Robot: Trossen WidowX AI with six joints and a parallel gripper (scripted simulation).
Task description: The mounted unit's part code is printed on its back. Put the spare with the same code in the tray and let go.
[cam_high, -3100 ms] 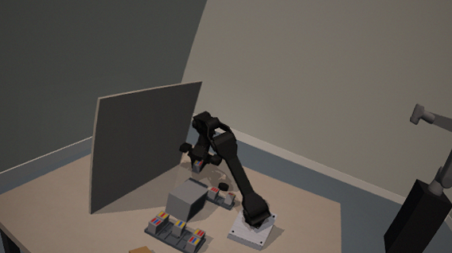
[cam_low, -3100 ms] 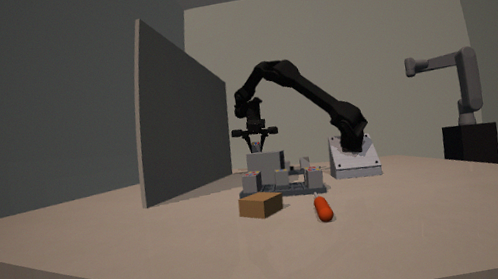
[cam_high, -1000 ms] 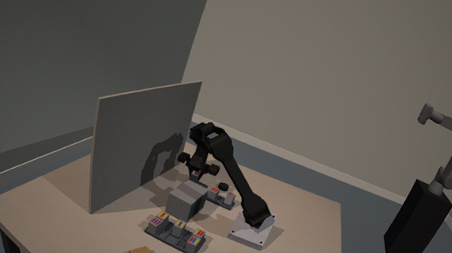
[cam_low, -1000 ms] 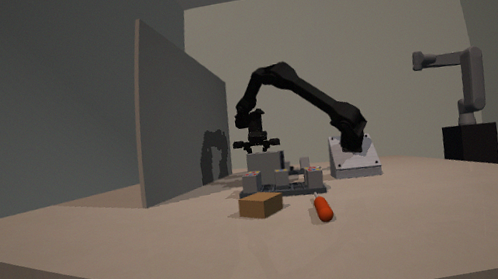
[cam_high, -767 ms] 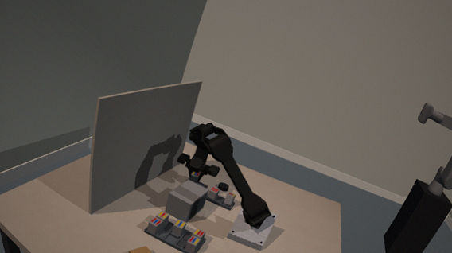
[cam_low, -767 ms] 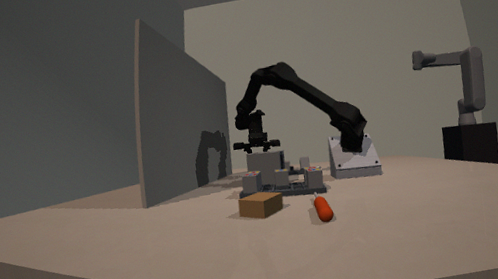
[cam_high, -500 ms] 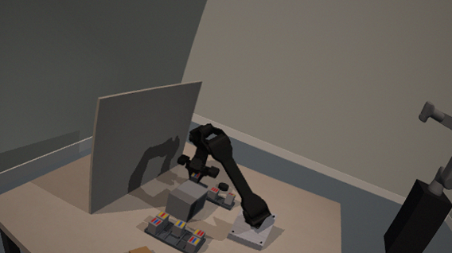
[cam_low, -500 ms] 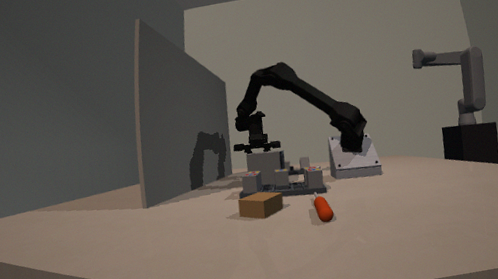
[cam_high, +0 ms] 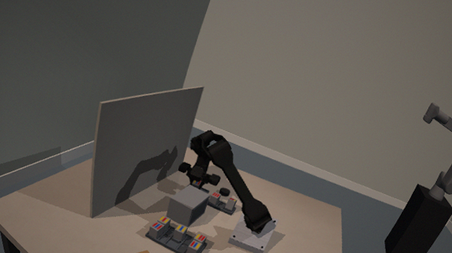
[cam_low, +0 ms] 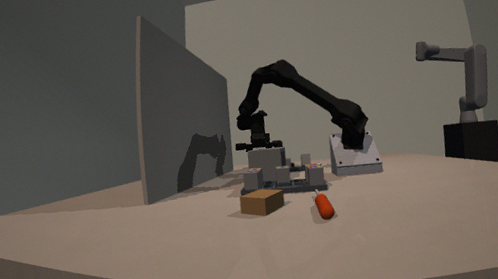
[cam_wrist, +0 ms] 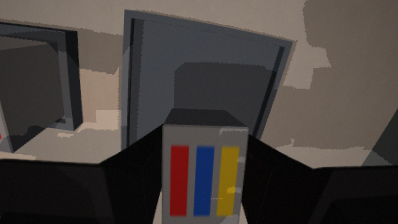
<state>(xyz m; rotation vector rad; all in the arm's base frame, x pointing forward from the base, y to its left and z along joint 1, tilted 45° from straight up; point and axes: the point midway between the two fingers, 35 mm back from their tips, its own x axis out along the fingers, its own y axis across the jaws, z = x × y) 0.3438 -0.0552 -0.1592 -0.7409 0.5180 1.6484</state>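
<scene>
Right now the grey spare block is 3 cm above my gripper tip. Also, from my gripper tip: mounted unit (7 cm behind, 20 cm to the left, 3 cm above); dark grey tray (2 cm below); rack (15 cm behind, 2 cm below).
</scene>
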